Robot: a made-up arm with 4 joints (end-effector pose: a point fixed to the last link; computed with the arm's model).
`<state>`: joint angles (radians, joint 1 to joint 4).
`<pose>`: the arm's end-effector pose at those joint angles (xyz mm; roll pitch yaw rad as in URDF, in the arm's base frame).
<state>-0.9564 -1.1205 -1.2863 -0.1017</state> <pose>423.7 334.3 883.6 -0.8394 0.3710 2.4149</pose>
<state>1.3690 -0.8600 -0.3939 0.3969</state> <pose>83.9 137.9 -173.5 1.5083 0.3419 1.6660</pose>
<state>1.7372 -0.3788 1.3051 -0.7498</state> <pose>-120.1 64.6 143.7 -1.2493 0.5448 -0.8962</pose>
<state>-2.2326 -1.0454 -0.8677 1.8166</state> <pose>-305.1 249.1 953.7 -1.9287 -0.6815 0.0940</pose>
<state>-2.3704 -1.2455 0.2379 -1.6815</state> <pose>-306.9 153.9 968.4 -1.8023 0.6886 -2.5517</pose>
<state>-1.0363 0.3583 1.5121 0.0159</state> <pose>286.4 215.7 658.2 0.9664 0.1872 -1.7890</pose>
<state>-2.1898 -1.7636 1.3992 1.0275</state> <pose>-106.3 31.6 916.8 -0.7416 -0.7691 0.8355</pose>
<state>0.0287 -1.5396 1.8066 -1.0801</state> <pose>456.6 35.9 279.8 0.4163 -0.7028 -0.6590</pose>
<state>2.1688 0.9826 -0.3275 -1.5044</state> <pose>-216.6 -22.7 143.1 -0.4561 0.8700 0.2566</pose>
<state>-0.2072 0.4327 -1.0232 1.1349</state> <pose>629.0 24.1 518.4 -0.3550 1.0705 0.2932</pose>
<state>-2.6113 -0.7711 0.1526 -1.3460</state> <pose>-394.6 82.6 860.4 -2.4177 0.8445 -2.9858</pose>
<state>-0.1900 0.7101 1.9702 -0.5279</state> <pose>430.5 306.0 404.3 0.1879 -0.5526 -2.7568</pose>
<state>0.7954 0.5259 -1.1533 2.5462</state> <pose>459.2 52.7 -11.0 2.7117 -0.2160 -2.5243</pose>
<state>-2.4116 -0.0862 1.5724 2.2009</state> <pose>-132.5 145.5 674.3 0.9049 -0.6019 0.8384</pose>
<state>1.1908 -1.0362 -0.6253 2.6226</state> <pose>266.4 231.6 -137.7 1.7713 0.2824 -2.3600</pose>
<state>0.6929 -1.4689 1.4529 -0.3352</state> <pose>287.1 39.7 50.1 0.2975 0.5363 -0.1453</pose>
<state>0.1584 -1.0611 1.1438 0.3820</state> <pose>448.9 30.5 255.6 0.3458 0.6091 0.0242</pose>
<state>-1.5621 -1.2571 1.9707 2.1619</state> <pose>131.3 44.6 784.9 0.9186 0.4898 0.8386</pose>
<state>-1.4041 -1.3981 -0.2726 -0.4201</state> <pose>258.9 237.7 1039.1 -1.3415 -0.1412 2.3707</pose>
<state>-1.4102 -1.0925 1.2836 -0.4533</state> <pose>273.0 35.6 842.1 2.2311 -1.2039 -2.0033</pose>
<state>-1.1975 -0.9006 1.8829 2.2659</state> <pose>224.7 73.7 718.8 1.4870 0.5575 1.0622</pose>
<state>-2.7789 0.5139 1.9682 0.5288</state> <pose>-245.2 309.8 667.1 2.9483 -0.0960 -0.6582</pose>
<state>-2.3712 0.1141 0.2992 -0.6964</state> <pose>-177.6 1.4 821.1 2.8266 -0.0445 -2.8603</pose>
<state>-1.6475 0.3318 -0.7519 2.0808</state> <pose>43.6 22.6 1021.3 -0.4868 0.4436 -0.3141</pose>
